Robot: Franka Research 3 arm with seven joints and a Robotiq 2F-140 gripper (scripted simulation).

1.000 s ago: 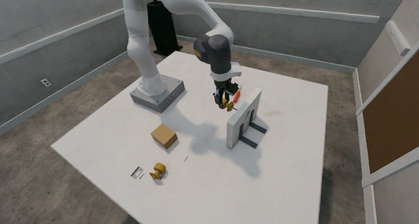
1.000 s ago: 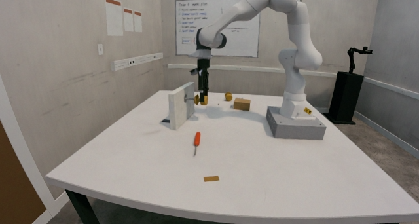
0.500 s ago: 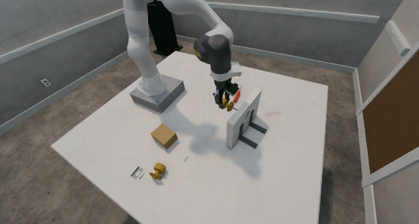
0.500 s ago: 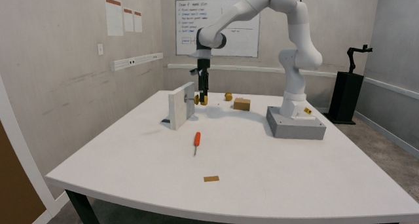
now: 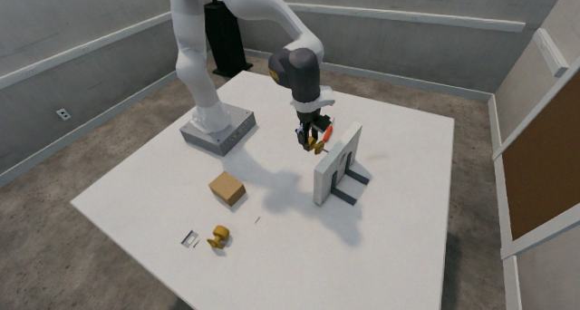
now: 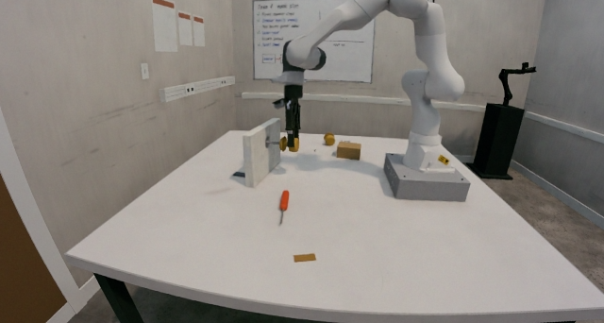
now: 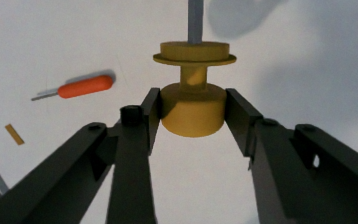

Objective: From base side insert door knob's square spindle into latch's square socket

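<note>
Right now the latch socket is 130 mm ahead of my hand, 10 mm to the right of it and 20 mm below it. Also, from my hand: cardboard box: 250 mm behind, 290 mm to the right, 140 mm below; white wooden panel: 130 mm ahead, 10 mm to the right, 40 mm below; orange screwdriver: 20 mm behind, 270 mm to the left, 160 mm below.
</note>
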